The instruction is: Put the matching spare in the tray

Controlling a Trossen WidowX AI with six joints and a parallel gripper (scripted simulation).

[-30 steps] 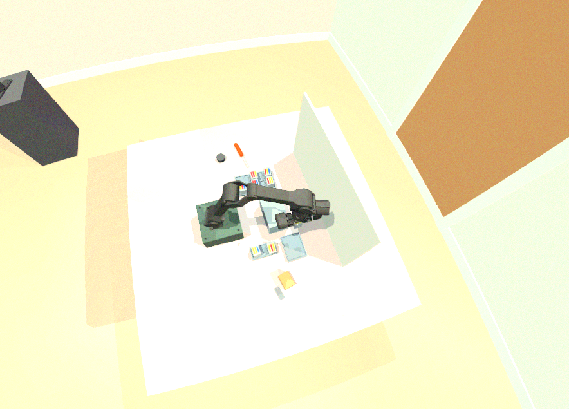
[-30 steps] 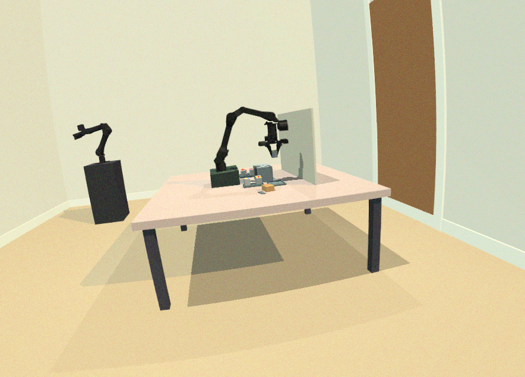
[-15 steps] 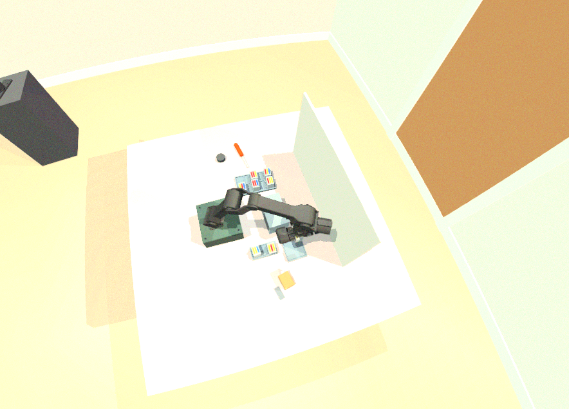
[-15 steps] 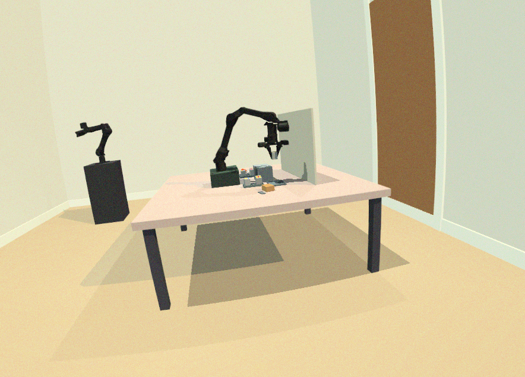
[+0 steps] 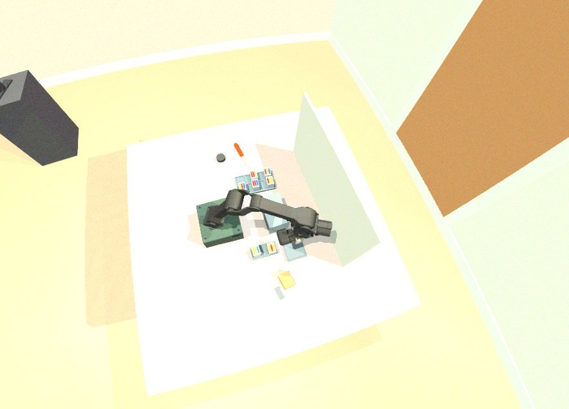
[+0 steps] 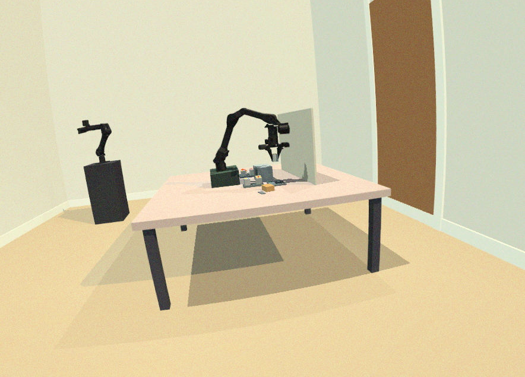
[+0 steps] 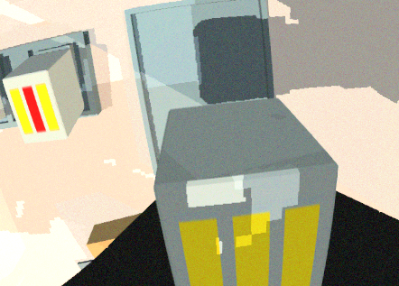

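Now: gripper tip 150 mm above the pale blue tray. Also, from my gripper tip: tall panel: 200 mm ahead, 180 mm to the left, 70 mm above; grey spare block: 20 mm above; grey hex key: 140 mm behind, 180 mm to the right, 150 mm below.
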